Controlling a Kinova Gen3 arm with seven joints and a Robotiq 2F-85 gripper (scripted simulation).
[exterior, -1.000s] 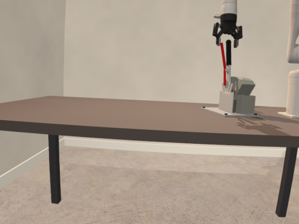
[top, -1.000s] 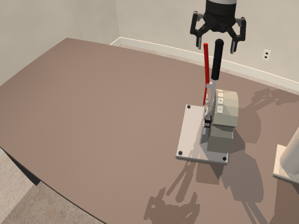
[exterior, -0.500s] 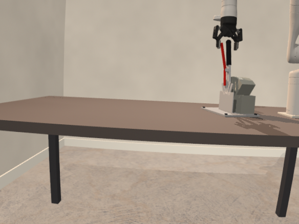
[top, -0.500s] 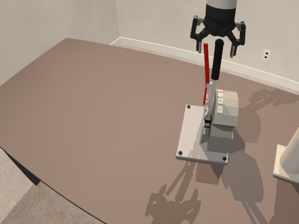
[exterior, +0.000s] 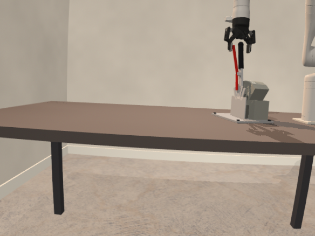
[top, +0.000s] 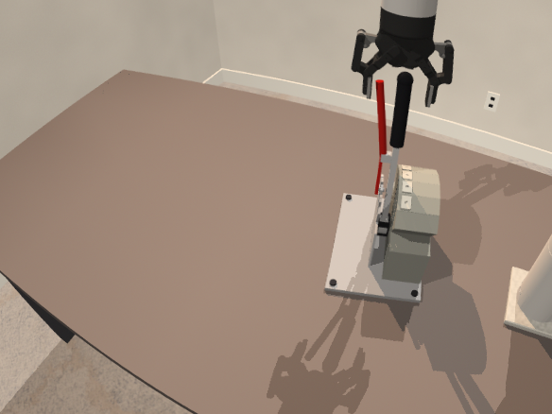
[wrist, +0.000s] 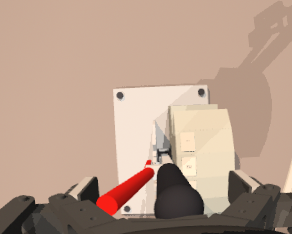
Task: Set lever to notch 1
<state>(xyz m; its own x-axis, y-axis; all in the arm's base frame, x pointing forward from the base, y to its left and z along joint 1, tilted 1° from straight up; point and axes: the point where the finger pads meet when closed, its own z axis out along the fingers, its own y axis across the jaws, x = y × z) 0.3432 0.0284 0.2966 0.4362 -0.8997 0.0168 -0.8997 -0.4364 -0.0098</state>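
Right now my hand is 10 cm above the red bar, 2 cm to the right of it and 1 cm short of it.
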